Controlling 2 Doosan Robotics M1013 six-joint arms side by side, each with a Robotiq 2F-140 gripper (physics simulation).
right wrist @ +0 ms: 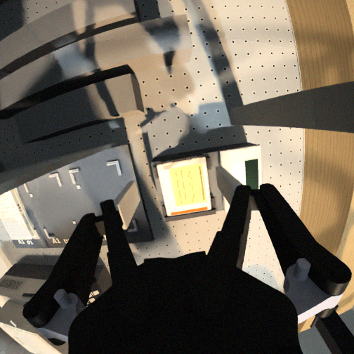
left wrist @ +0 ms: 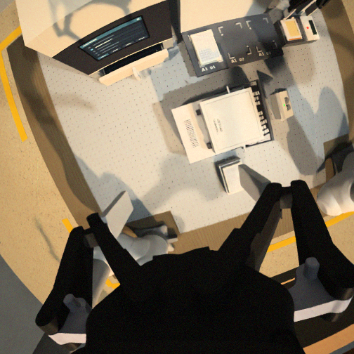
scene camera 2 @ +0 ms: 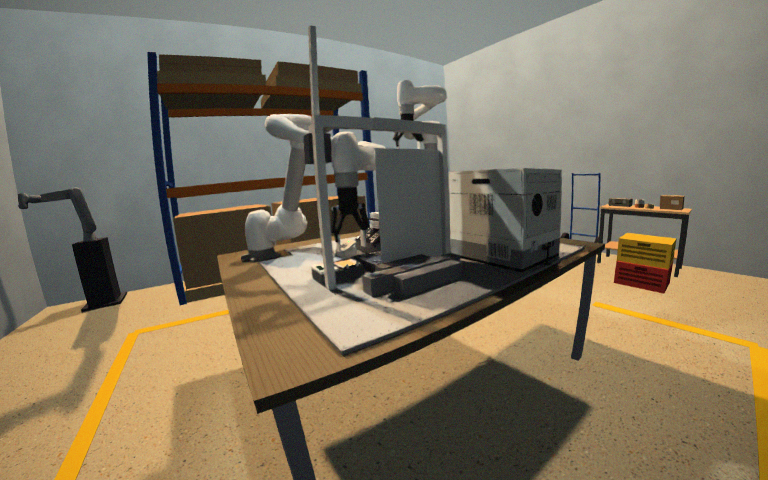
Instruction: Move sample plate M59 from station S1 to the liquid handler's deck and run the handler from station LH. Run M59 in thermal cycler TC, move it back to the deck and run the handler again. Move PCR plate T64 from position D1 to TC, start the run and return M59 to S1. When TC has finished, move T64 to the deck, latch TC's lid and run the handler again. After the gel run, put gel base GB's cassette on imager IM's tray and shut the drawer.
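Frame: origin at the left arm's base, x ahead, y left, z up, level; metres.
Where they show: right gripper, between the fingertips: (scene camera 2: 351,248); right arm's base, origin of its link: (scene camera 2: 262,256).
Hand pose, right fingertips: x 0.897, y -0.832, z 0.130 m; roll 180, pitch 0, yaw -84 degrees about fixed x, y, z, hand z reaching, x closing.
Each offset is from my right fingertips to the centre of the thing. "spot": to the spot under its first point.
My left gripper (scene camera 2: 407,137) (left wrist: 182,188) is open and empty, high above the bench. My right gripper (scene camera 2: 351,234) (right wrist: 176,183) is open and empty above the gel base (left wrist: 311,29) (right wrist: 216,199), its fingers spread either side of the cassette with yellow gel (left wrist: 291,30) (right wrist: 188,186), which sits in the base. A white plate (left wrist: 205,47) (right wrist: 14,215) lies at D1 on the dark deck (left wrist: 245,37) (right wrist: 95,192). The thermal cycler's white lid (left wrist: 232,120) lies flat over its body. A white plate (left wrist: 231,176) is on a small dark stand. The imager {spot: dx +0.240, dy +0.528, dz +0.120 m} (scene camera 2: 492,209) has its drawer (left wrist: 135,67) out.
A small box with a green light (left wrist: 283,106) stands beside the cycler. A tall grey panel (scene camera 2: 410,203) and an upright post {dx +0.082, dy -0.122, dz +0.166 m} (scene camera 2: 320,186) stand near the deck. Long grey blocks {spot: dx +0.295, dy +0.150, dz -0.073 m} (scene camera 2: 427,277) (right wrist: 80,105) lie behind the deck in the right wrist view.
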